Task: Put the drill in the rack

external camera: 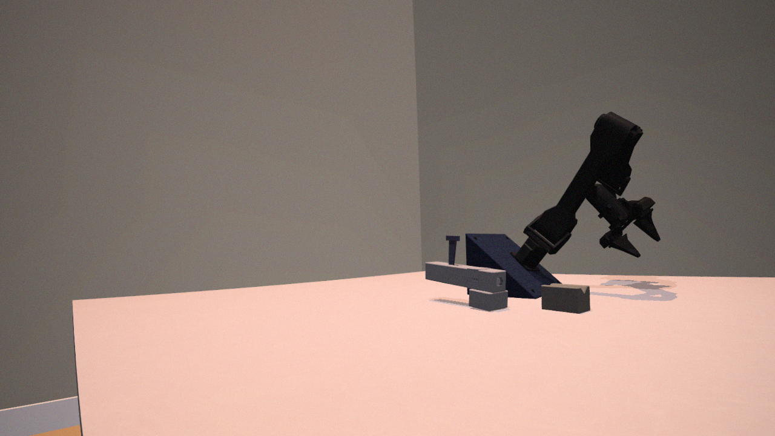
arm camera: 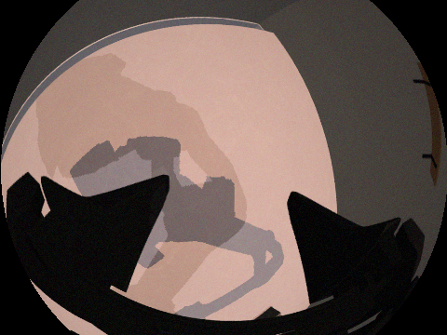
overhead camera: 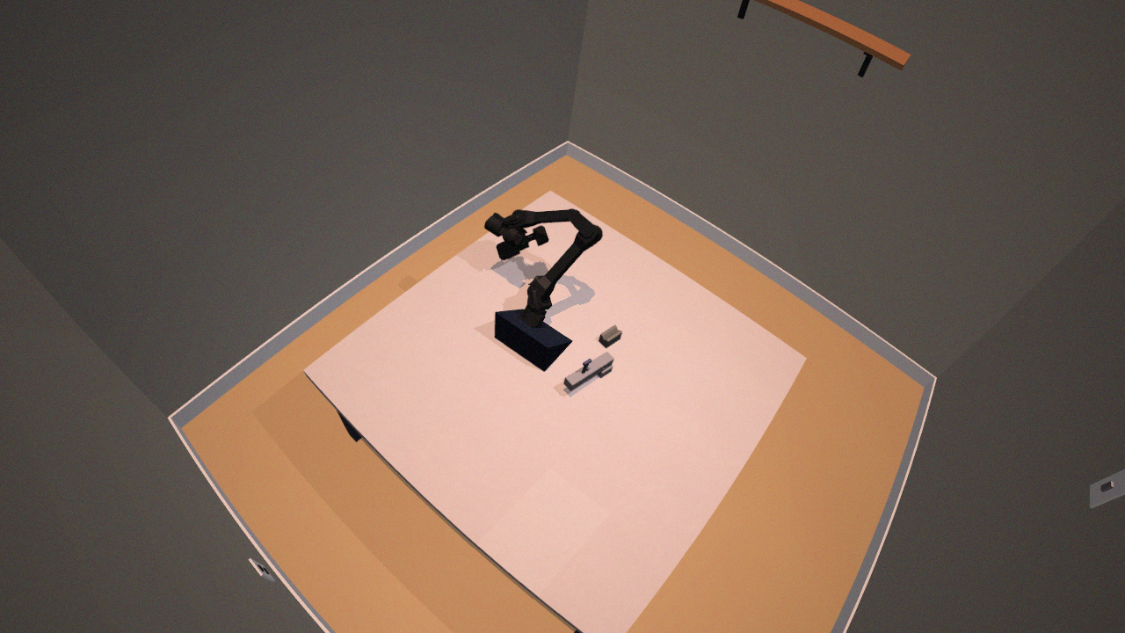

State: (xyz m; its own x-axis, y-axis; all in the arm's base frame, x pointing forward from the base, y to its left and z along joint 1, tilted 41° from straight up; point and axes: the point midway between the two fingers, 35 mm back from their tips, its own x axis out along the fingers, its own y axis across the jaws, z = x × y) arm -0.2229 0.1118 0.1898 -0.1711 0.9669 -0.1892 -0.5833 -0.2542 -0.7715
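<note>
My gripper tip is now 490 mm short of the dark blue t-shaped key, 240 mm to the left of it and 10 mm below it. Also, from my gripper tip: long grey block (490 mm ahead, 210 mm to the right, 40 mm below).
</note>
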